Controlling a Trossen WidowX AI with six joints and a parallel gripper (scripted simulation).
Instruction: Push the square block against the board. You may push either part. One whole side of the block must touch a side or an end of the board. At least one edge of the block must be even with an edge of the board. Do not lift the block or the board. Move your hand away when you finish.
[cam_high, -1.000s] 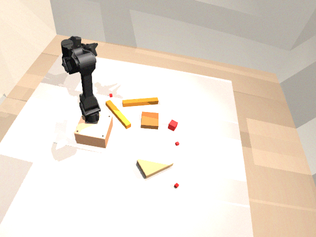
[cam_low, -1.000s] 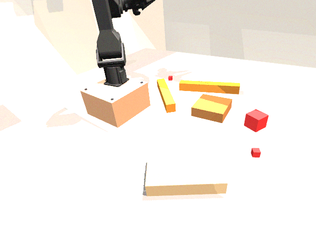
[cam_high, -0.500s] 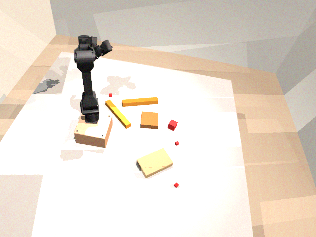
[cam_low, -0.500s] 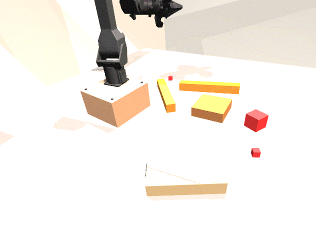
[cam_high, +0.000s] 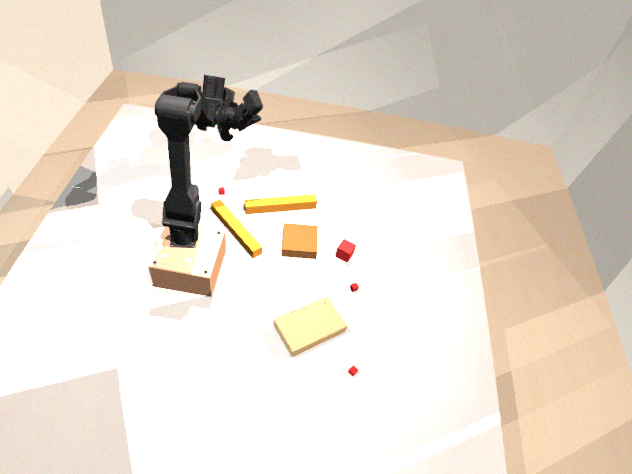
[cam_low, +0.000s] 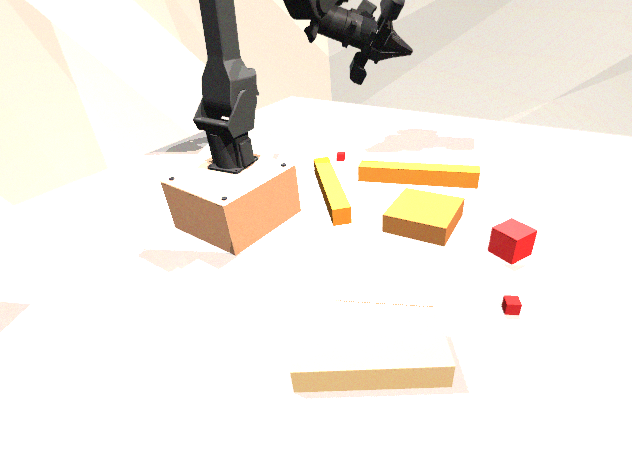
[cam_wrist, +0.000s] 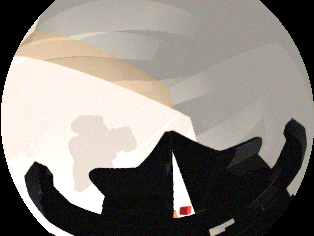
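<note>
My gripper tip is 13 cm short of the square block, 33 cm to the left of it and 18 cm above it. From my gripper tip the other things lie so: red cube (26 cm ahead, 36 cm to the right, 18 cm below); then pale yellow slab (14 cm ahead, 60 cm to the right, 18 cm below).
</note>
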